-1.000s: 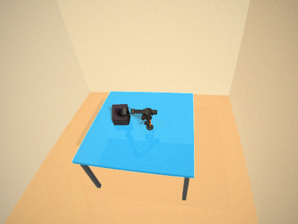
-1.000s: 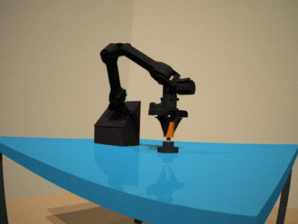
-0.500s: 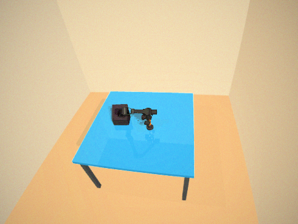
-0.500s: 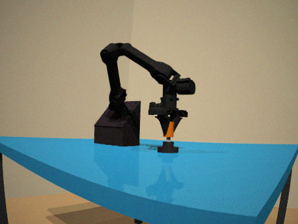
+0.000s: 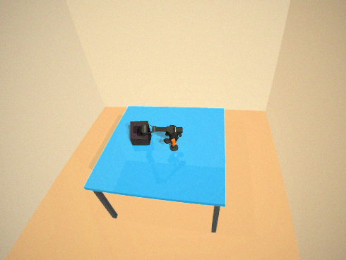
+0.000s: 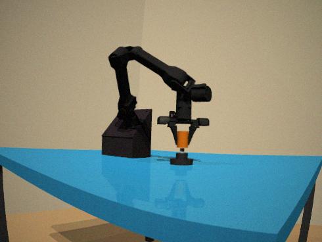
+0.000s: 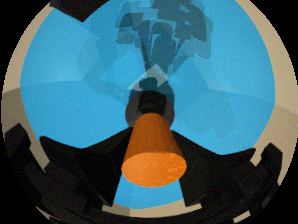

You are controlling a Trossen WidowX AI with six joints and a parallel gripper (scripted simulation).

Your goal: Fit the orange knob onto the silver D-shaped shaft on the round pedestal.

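My gripper tip is 3 cm below the orange knob. The rest, counted from my gripper tip: round pedestal: 4 cm below.
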